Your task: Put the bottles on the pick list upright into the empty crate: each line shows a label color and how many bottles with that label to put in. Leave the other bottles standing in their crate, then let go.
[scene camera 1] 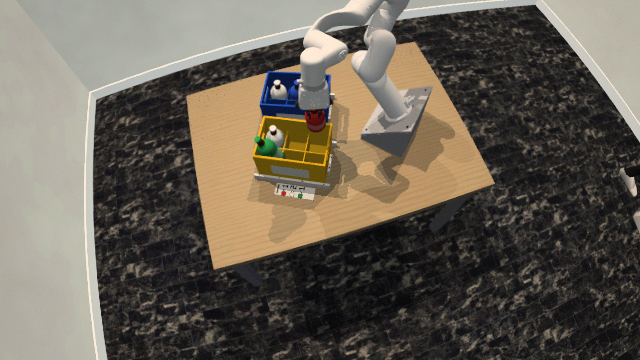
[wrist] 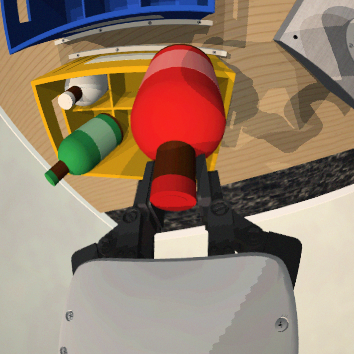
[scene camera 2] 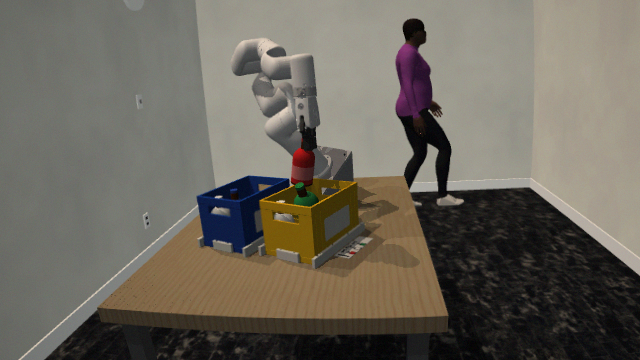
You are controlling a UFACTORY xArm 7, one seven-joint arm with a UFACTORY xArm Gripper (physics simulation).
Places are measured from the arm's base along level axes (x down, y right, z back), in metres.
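Pixels of known places: gripper, fingertip midpoint: [scene camera 1: 314, 116] [wrist: 179, 171] [scene camera 2: 310, 149]; arm's base, origin of the base link: [scene camera 1: 399, 112] [scene camera 2: 320, 168].
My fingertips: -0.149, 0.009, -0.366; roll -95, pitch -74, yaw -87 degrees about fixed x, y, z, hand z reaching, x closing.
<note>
For each thing: its top centre in the pictures, then the offset to it from my fingertips, as dx, dy, dz.
- red bottle, middle of its top: [wrist: 173, 186] [scene camera 2: 301, 137] [scene camera 1: 314, 102] -0.040, +0.026, +0.012
- yellow crate, middle of its top: [wrist: 123, 132] [scene camera 2: 310, 190] [scene camera 1: 292, 139] +0.114, +0.005, -0.088
- green bottle, middle of its top: [wrist: 62, 183] [scene camera 2: 305, 180] [scene camera 1: 264, 139] +0.053, +0.009, -0.190
- pick list, middle of its top: [scene camera 2: 354, 246] [scene camera 1: 294, 191] +0.287, -0.123, -0.140
- blue crate, middle of its top: [scene camera 2: 244, 187] [scene camera 1: 295, 88] +0.114, +0.234, +0.004
- blue bottle, middle of its top: [scene camera 2: 233, 189] [scene camera 1: 296, 82] +0.126, +0.277, +0.023
My gripper [scene camera 1: 314, 114] [scene camera 2: 308, 142] [wrist: 179, 171] is shut on the neck of a red bottle [scene camera 1: 315, 121] [scene camera 2: 303, 165] [wrist: 178, 110]. The bottle hangs about upright above the back right part of the yellow crate [scene camera 1: 320, 174] [scene camera 2: 290, 237] [wrist: 44, 95]. In that crate's left part stand a white bottle [scene camera 1: 274, 137] [scene camera 2: 284, 217] [wrist: 92, 90] at the back and a green bottle [scene camera 1: 266, 147] [scene camera 2: 306, 199] [wrist: 82, 150] in front, which looks tilted and higher. The pick list [scene camera 1: 295, 192] [scene camera 2: 355, 248] shows red, white and green marks; its numbers are unclear.
The blue crate [scene camera 1: 270, 109] [scene camera 2: 220, 232] [wrist: 75, 29] stands behind the yellow one, holding a white bottle [scene camera 1: 278, 91] and a blue bottle [scene camera 1: 293, 91]; the arm hides part of it. Low pale strips edge both crates. The robot base is at the right in scene camera 1.
</note>
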